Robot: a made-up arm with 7 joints.
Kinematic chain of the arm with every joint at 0, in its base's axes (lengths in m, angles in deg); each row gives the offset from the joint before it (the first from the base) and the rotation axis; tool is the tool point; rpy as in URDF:
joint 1: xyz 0 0 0.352 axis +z
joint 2: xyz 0 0 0 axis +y
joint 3: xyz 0 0 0.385 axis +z
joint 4: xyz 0.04 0 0 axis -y
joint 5: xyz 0.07 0 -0.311 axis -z
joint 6: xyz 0 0 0 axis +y
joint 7: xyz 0.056 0 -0.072 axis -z
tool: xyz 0 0 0 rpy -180 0 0
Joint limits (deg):
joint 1: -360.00..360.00
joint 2: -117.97..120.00
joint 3: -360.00..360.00
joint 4: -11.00..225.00
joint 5: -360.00..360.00
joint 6: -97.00..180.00
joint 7: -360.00..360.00
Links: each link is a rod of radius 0.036 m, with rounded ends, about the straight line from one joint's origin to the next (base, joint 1, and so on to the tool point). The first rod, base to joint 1, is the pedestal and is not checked.
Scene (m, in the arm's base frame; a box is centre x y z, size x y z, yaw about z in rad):
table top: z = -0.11
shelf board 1: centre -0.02 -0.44 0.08 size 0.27 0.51 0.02 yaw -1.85
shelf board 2: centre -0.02 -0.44 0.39 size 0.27 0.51 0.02 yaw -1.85
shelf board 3: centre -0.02 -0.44 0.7 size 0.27 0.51 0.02 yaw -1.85
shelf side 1: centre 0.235 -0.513 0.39 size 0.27 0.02 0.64 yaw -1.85
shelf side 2: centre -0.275 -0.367 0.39 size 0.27 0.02 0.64 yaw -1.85
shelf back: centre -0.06 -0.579 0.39 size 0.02 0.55 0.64 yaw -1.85
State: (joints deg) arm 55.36 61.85 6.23 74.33 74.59 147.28 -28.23
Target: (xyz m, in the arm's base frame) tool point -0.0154 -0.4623 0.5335
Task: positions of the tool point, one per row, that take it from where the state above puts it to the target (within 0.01 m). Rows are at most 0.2 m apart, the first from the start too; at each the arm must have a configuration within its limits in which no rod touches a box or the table.
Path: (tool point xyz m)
1: 0.0223 0.4617 0.3337
2: -0.1150 0.4181 0.4153
3: -0.2228 0.3227 0.4843
4: -0.2828 0.1935 0.5372
5: -0.2868 0.0548 0.5719
6: -0.2382 -0.0689 0.5873
7: -0.1506 -0.1578 0.5844
8: -0.0439 -0.2010 0.5654
9: 0.0605 -0.1975 0.5335
10: 0.0494 -0.2636 0.5353
11: 0.0331 -0.3314 0.5351
12: 0.0114 -0.3985 0.5338
13: -0.0154 -0.4623 0.5335

